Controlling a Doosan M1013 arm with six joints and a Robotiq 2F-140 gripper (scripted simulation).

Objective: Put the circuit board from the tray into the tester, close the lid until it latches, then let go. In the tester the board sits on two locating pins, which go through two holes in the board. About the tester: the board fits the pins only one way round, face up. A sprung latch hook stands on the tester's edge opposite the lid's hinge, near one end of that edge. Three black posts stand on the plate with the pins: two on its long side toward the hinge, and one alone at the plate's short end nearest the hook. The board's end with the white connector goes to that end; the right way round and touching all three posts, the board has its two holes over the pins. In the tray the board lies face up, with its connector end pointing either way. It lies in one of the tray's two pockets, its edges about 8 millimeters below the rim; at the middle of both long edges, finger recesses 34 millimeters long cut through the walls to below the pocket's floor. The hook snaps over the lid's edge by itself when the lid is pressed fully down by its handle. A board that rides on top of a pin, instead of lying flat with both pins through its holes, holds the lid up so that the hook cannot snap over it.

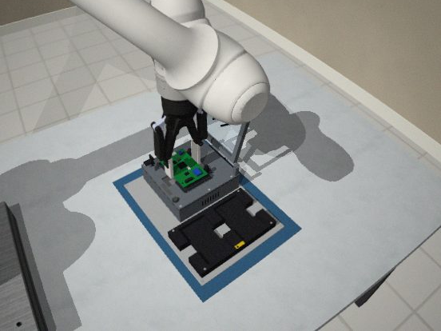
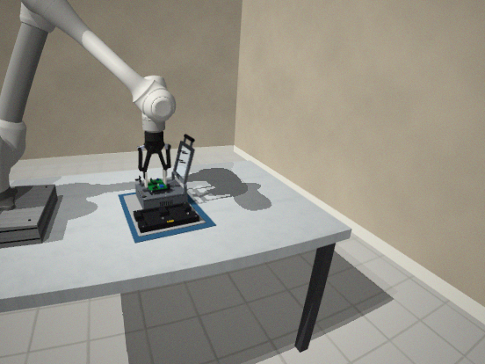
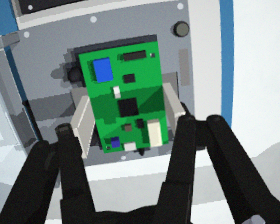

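My gripper is now 2 cm above the green circuit board. The rest, counted from my hand: latch hook: 5 cm behind, 6 cm to the left, 2 cm below; tester lid: 13 cm ahead, 1 cm to the right, 8 cm above.
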